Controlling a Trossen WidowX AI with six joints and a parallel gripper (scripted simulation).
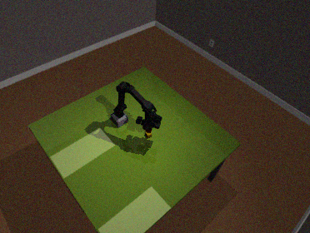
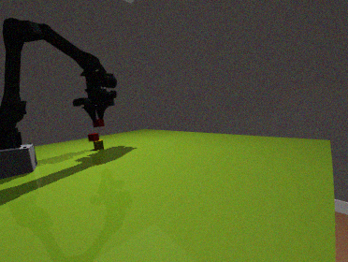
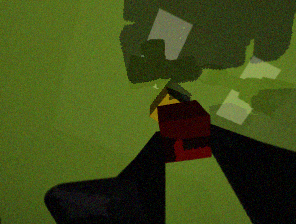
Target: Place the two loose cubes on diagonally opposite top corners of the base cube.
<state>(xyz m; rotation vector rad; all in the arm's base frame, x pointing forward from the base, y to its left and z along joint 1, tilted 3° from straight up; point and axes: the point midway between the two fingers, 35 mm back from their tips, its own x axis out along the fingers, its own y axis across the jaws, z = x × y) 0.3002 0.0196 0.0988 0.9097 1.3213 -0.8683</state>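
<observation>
My gripper tip is now 10 mm past the yellow base cube, 20 mm to the right of it and 110 mm above it. From my gripper tip the other things lie so: red cube (right at my gripper tip).
</observation>
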